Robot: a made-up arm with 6 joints.
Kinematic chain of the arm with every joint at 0, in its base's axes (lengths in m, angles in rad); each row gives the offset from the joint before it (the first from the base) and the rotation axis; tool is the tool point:
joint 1: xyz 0 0 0.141 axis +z
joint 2: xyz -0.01 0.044 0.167 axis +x
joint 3: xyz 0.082 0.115 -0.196 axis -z
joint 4: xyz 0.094 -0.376 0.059 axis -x
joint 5: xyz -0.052 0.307 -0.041 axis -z
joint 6: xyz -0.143 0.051 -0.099 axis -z
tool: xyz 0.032 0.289 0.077
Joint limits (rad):
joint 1: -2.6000..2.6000
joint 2: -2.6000..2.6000
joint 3: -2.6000..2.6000
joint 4: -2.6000..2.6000
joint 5: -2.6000..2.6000
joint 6: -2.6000..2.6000
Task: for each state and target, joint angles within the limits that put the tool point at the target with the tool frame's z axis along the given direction. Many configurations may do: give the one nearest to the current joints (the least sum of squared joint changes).
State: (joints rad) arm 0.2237 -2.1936 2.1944 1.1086 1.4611 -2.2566
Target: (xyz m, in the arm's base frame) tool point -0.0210 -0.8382 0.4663 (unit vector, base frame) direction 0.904 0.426 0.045
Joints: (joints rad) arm 0.4323 -2.1799 1.6123 1.5899 1.3270 -2.4664
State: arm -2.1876 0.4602 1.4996 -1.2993 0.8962 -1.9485
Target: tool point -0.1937 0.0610 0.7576 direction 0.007 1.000 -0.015
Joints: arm -2.3724 0.8042 0.9455 -1.0431 1.1941 -1.5351
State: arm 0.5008 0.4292 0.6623 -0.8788 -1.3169 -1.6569
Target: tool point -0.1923 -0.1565 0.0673 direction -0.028 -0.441 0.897
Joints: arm 0.1659 0.1665 0.3495 -0.2978 -0.7968 -2.2246
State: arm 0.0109 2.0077 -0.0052 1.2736 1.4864 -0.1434
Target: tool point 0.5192 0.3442 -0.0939 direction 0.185 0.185 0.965
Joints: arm -0.3295 1.7529 0.1264 1.9887 1.8464 0.1498
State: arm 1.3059 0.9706 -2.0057 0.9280 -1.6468 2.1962
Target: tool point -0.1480 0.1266 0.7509 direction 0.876 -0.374 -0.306
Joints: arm 1.3100 1.8237 -1.9900 0.1488 -1.4632 2.6000
